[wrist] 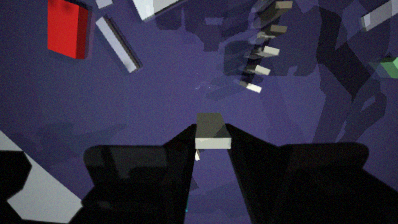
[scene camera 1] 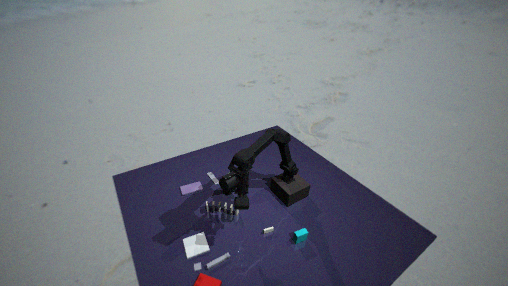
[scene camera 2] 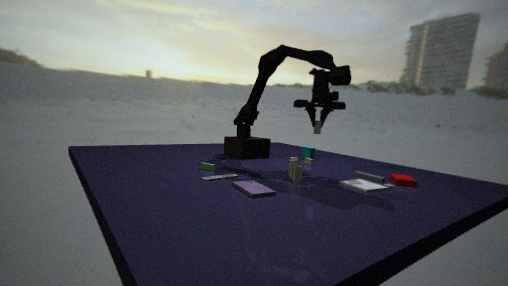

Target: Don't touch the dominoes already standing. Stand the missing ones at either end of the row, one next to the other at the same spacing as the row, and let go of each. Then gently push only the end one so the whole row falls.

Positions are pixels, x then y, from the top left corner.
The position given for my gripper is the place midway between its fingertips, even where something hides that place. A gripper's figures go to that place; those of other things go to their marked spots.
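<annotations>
Distance of my gripper (wrist: 210, 128): 110 mm from the lens; that of a grey bar (wrist: 117, 44): 310 mm from the lens.
</annotations>
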